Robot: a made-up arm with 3 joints. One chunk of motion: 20 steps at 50 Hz.
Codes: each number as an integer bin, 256 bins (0 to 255) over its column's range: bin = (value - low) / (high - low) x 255, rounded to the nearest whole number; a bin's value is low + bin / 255 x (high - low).
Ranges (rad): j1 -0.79..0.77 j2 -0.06..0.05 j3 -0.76..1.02
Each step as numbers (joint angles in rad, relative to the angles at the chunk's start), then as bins.
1 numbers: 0.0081 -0.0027 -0.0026
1 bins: 130 133 109
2 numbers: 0.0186 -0.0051 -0.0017
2 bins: 132 127 109
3 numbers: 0.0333 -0.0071 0.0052
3 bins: 135 123 110
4 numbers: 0.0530 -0.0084 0.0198
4 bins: 138 120 112
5 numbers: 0.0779 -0.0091 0.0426
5 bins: 142 118 115
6 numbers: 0.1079 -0.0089 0.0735
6 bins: 147 118 119
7 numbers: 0.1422 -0.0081 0.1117
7 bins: 152 120 125
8 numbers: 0.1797 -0.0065 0.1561
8 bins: 159 124 131
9 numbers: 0.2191 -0.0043 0.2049
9 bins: 165 129 138
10 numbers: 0.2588 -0.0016 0.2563
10 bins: 171 135 146
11 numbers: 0.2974 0.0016 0.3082
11 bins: 178 143 153
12 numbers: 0.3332 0.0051 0.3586
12 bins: 184 151 160
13 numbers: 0.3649 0.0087 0.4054
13 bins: 189 159 167
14 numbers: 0.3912 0.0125 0.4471
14 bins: 193 168 173
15 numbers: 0.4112 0.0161 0.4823
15 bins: 196 176 178
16 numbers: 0.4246 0.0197 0.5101
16 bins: 199 185 182
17 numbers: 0.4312 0.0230 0.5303
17 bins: 200 192 185
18 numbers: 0.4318 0.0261 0.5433
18 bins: 200 200 187
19 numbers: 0.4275 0.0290 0.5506
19 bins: 199 206 188
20 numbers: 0.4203 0.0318 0.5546
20 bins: 198 213 188
